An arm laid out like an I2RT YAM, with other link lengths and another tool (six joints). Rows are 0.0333 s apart.
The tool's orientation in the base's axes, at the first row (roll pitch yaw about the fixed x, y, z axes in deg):
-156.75 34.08 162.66
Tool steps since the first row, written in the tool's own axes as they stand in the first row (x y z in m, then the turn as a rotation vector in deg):
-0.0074 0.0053 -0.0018 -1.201 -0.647 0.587
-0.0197 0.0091 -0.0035 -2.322 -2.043 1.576
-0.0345 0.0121 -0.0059 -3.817 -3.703 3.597
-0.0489 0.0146 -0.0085 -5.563 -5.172 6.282
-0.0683 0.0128 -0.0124 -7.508 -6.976 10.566
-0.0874 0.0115 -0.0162 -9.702 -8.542 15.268
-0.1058 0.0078 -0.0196 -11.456 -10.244 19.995
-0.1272 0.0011 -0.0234 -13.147 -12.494 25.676
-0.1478 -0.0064 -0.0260 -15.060 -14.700 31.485
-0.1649 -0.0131 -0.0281 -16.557 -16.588 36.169
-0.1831 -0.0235 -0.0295 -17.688 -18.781 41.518
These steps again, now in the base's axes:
0.0077 0.0034 0.0038 0.855 -1.133 0.438
0.0187 0.0044 0.0107 1.434 -3.066 0.770
0.0309 0.0044 0.0199 2.566 -5.853 0.612
0.0426 0.0043 0.0291 4.238 -8.899 0.028
0.0556 0.0001 0.0435 6.502 -13.114 -1.553
0.0686 -0.0037 0.0575 9.235 -17.419 -3.390
0.0801 -0.0094 0.0717 11.563 -21.739 -5.447
0.0924 -0.0181 0.0887 13.932 -26.994 -8.087
0.1040 -0.0279 0.1047 16.546 -32.336 -10.715
0.1135 -0.0364 0.1181 18.565 -36.720 -12.823
0.1223 -0.0486 0.1327 20.395 -41.615 -15.543

